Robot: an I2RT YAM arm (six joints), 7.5 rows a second.
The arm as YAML. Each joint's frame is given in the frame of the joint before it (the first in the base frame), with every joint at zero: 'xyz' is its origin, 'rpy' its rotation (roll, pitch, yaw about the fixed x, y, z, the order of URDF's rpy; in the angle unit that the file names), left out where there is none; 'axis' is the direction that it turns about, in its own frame. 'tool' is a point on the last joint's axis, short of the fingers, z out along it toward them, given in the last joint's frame.
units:
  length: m
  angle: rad
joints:
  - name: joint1
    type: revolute
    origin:
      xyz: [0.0, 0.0, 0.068]
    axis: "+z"
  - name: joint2
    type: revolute
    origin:
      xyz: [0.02, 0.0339, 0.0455]
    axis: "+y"
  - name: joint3
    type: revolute
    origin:
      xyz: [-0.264, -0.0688, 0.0]
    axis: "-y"
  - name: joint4
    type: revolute
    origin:
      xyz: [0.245, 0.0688, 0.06]
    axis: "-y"
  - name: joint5
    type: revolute
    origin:
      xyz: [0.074, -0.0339, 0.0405]
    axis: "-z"
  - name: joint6
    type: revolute
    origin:
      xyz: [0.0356, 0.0, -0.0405]
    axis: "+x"
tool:
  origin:
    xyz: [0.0, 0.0, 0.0]
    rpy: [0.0, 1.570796, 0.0]
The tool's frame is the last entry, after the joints.
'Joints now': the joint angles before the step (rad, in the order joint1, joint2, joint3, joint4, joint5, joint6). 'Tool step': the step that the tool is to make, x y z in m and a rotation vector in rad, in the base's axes. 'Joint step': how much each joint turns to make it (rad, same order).
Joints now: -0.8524 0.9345 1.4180 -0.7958 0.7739 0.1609
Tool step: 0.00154 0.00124 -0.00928 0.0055 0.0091 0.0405
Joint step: 0.0082 -0.0254 -0.0526 0.0293 -0.0297 -0.0178
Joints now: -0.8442 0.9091 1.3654 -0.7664 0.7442 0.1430
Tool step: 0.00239 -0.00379 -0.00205 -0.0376 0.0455 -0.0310
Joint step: 0.0036 -0.0029 -0.0337 0.0738 0.0500 -0.0650
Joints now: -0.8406 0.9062 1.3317 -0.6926 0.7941 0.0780
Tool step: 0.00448 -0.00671 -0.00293 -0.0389 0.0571 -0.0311
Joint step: 0.0000 0.0049 -0.0405 0.0994 0.0465 -0.0864
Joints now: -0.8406 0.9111 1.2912 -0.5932 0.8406 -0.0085
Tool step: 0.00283 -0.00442 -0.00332 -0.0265 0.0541 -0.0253
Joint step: 0.0000 0.0001 -0.0371 0.0812 0.0358 -0.0798
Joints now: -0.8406 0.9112 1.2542 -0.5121 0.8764 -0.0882
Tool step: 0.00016 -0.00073 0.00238 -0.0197 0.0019 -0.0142
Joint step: 0.0000 0.0013 -0.0015 0.0312 0.0163 -0.0192
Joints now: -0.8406 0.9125 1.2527 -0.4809 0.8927 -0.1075
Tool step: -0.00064 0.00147 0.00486 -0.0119 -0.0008 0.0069
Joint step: 0.0026 0.0003 0.0146 0.0048 -0.0033 -0.0125
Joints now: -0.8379 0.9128 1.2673 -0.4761 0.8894 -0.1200
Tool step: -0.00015 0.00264 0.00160 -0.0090 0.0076 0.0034
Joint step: 0.0116 -0.0068 -0.0008 0.0088 0.0095 -0.0170
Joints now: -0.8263 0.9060 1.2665 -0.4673 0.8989 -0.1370
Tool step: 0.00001 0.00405 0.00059 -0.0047 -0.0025 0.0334
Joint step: 0.0148 -0.0129 -0.0038 0.0001 -0.0183 -0.0052
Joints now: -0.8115 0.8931 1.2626 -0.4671 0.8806 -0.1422
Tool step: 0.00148 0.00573 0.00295 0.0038 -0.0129 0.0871
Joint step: 0.0226 -0.0098 0.0134 -0.0232 -0.0654 0.0084
